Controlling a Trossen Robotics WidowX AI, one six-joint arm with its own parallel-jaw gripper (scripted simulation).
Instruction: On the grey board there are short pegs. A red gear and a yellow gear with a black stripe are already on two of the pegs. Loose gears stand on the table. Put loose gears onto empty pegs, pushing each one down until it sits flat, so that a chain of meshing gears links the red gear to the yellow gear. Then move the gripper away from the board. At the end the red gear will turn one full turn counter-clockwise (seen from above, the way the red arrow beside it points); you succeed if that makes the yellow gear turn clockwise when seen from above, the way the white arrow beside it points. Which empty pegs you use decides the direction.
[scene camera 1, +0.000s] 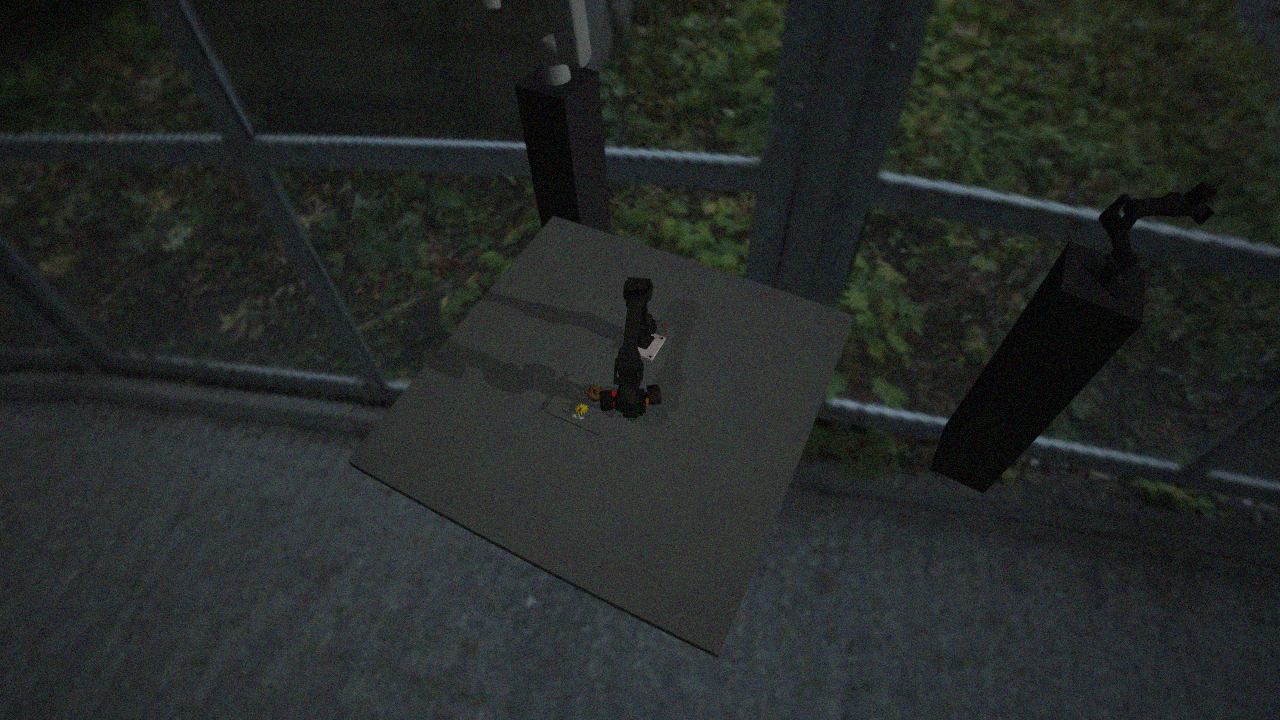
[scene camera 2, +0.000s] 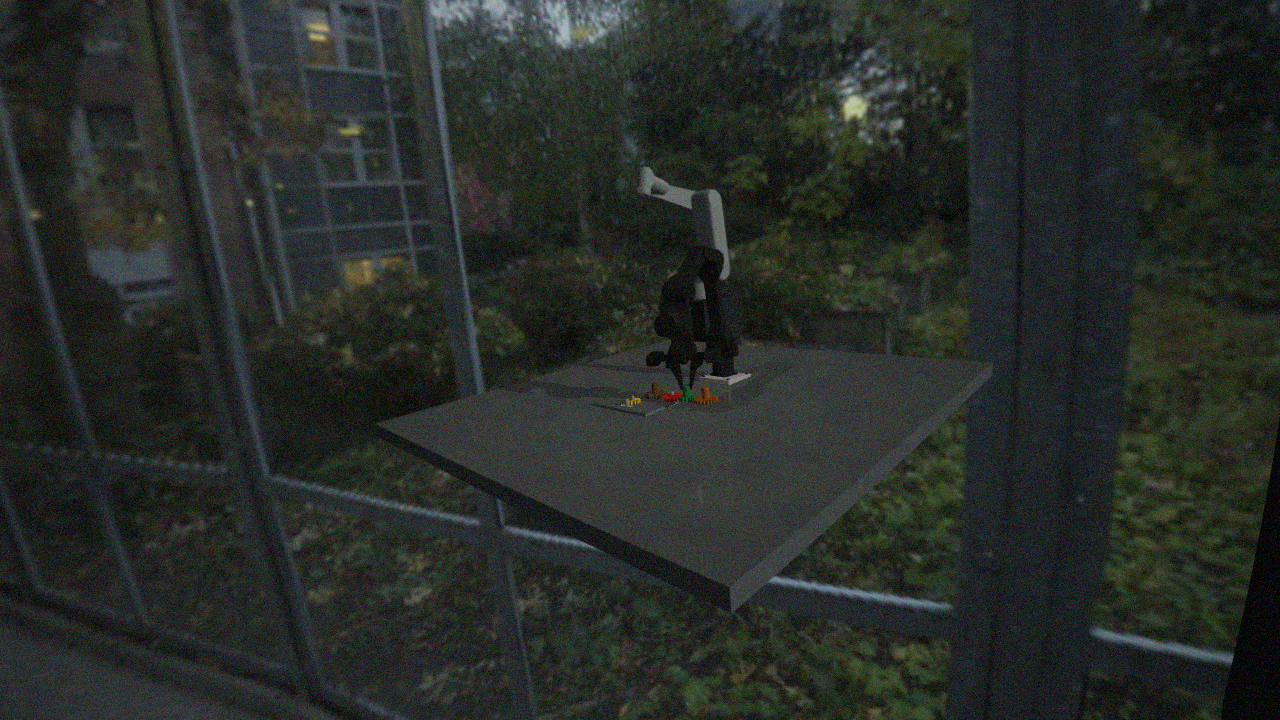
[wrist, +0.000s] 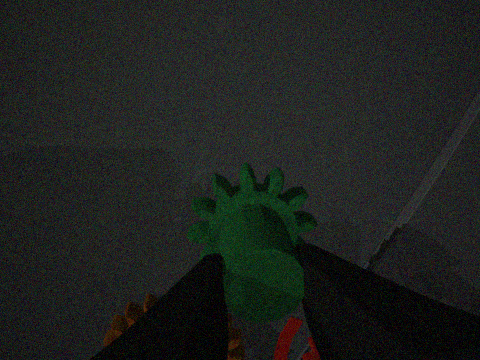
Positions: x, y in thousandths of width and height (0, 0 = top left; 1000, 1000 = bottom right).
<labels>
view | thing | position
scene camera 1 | gripper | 493, 572
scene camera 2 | gripper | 536, 541
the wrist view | gripper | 541, 738
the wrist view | green gear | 532, 638
</labels>
